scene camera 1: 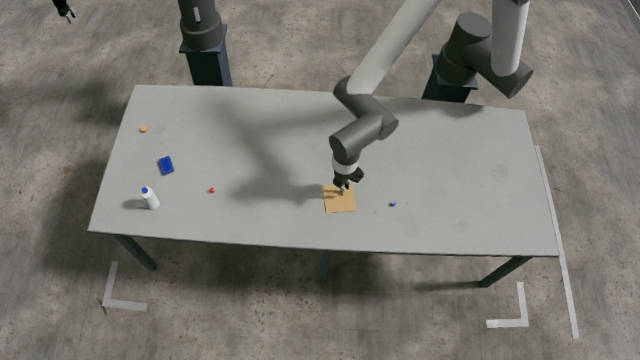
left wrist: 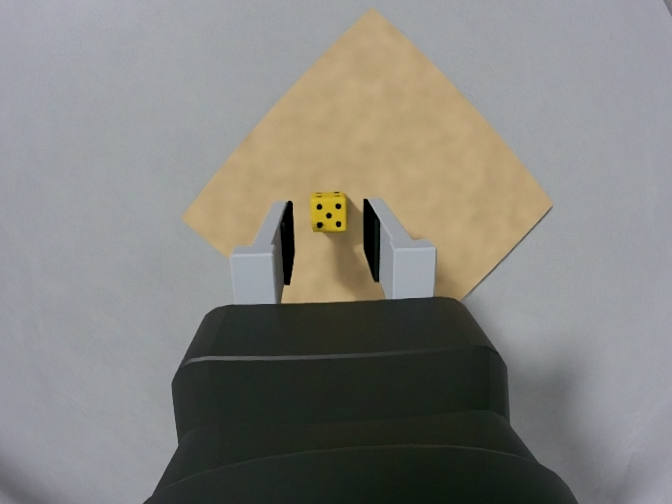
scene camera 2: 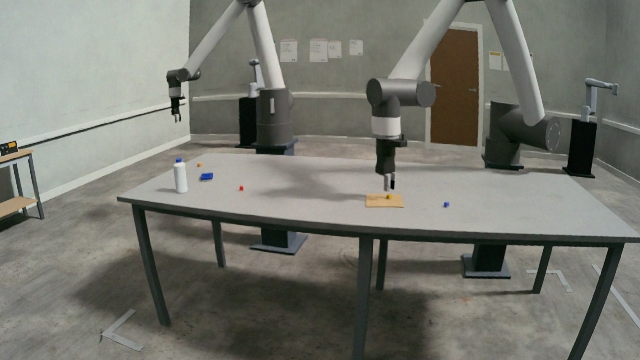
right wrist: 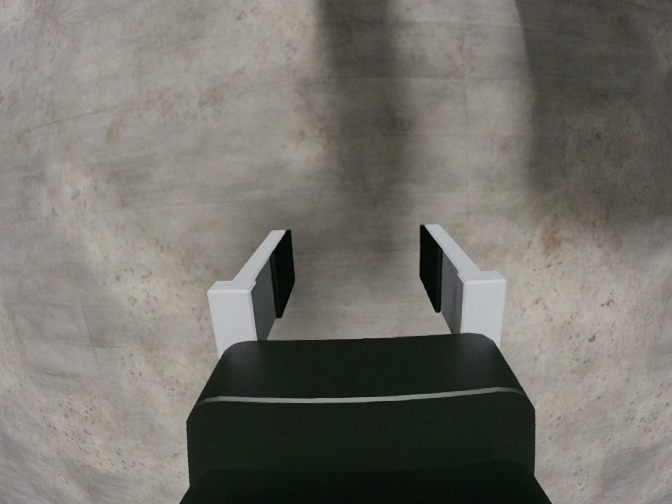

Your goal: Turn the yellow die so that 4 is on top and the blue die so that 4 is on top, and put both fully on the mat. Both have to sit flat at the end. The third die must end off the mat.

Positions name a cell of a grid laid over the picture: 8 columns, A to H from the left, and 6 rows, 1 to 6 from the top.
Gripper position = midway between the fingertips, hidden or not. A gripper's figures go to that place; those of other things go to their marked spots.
Scene:
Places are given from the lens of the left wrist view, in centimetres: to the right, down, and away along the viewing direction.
left gripper (left wrist: D3): 0, -1, 17
tan mat (left wrist: E2): 2, -6, 19
yellow die (left wrist: D3): 0, -2, 18

